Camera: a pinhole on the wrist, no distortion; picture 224 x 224 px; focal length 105.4 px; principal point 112.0 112.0 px. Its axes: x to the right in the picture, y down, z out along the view. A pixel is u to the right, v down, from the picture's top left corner.
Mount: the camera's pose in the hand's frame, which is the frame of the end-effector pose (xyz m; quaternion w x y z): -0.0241 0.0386 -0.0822 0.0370 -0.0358 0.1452 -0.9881
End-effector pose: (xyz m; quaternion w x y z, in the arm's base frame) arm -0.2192 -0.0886 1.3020 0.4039 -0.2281 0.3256 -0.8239
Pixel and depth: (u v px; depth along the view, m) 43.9 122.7 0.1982
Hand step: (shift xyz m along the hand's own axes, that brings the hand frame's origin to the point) 0.1207 -0.0263 0.0936
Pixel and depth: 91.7 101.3 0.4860
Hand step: 0.1055 -0.0446 0.3907
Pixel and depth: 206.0 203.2 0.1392
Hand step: -0.1287 -0.1264 0.0233
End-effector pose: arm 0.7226 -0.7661 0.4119 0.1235 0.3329 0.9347 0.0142
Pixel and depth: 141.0 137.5 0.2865
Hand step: -0.0748 -0.1156 0.1761
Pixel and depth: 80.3 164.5 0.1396
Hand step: 0.0334 -0.0640 0.0285
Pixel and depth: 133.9 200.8 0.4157
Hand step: -0.0542 -0.4213 0.2187
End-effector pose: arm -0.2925 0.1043 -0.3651 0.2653 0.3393 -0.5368 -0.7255
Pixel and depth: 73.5 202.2 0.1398
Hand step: 0.0456 -0.1111 0.0136
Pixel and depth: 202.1 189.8 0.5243
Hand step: -0.4029 -0.5175 0.3335
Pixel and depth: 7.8 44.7 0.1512
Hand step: 0.1309 0.1003 0.0812
